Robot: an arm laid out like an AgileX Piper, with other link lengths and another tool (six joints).
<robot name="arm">
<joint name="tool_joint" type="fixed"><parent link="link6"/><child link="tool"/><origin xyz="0.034 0.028 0.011" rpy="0 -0.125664 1.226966"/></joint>
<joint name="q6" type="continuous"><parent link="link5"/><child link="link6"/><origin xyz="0 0.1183 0" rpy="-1.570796 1.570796 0"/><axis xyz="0 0 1"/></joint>
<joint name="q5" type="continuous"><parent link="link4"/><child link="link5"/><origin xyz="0 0 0" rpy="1.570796 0 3.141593"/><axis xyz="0 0 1"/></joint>
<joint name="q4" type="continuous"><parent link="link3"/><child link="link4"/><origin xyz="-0.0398 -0.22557 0" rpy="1.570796 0 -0.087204"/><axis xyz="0 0 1"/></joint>
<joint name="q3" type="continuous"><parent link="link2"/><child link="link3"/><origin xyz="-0.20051 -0.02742 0" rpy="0 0 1.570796"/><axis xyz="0 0 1"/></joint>
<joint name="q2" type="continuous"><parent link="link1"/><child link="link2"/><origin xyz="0 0 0" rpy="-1.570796 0 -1.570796"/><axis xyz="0 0 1"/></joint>
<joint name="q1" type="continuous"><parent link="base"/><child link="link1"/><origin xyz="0 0 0.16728" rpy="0 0 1.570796"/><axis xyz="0 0 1"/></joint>
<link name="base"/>
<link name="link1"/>
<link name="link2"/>
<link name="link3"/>
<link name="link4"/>
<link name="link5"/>
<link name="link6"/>
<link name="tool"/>
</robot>
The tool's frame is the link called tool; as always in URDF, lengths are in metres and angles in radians. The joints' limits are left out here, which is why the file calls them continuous.
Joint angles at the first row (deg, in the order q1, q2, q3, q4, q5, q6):
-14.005, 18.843, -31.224, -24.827, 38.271, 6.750
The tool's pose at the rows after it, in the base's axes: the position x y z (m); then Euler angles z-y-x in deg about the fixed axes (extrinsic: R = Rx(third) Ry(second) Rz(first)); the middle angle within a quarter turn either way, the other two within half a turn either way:
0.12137 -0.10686 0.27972 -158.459 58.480 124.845
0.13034 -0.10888 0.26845 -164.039 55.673 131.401
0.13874 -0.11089 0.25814 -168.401 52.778 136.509
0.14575 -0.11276 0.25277 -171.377 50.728 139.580
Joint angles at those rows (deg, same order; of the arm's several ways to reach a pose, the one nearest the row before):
-14.889, 24.738, -31.967, -24.827, 38.809, 6.751
-14.883, 29.781, -32.450, -24.724, 38.911, 7.489
-14.886, 34.778, -33.163, -24.720, 38.910, 8.120
-14.890, 38.786, -34.318, -24.715, 38.908, 8.114

